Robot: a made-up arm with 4 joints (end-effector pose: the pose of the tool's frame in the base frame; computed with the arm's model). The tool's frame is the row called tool.
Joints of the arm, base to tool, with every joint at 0 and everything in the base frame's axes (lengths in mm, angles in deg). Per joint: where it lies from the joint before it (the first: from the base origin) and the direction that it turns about. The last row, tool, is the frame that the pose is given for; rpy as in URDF.
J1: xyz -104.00 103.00 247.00 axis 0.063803 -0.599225 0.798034
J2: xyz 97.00 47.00 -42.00 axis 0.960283 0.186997 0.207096
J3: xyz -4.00 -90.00 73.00 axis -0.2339 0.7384 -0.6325
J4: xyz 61.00 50.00 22.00 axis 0 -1 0
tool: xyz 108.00 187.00 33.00 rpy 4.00 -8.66 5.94
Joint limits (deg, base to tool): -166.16..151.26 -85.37..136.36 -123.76..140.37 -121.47..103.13
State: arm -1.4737 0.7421 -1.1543 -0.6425
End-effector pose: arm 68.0 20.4 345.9 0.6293 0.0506 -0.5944
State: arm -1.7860 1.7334 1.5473 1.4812
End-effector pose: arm -46.9 -61.3 -47.8 -0.0746 0.6643 -1.8823
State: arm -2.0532 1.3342 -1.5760 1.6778
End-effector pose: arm -162.6 224.7 377.1 2.6276 -0.3479 2.1347
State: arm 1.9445 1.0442 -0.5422 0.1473
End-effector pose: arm -240.3 62.5 477.2 -0.2111 -1.1136 2.8787
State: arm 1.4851 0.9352 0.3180 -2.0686
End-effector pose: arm -251.7 258.2 284.8 1.9568 1.2045 -2.8307
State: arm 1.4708 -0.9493 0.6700 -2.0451
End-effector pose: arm -31.2 341.5 255.7 -0.1667 0.7843 -0.3344
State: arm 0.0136 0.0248 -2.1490 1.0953
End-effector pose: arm -287.4 25.3 228.4 -2.4480 -0.2645 -2.2202
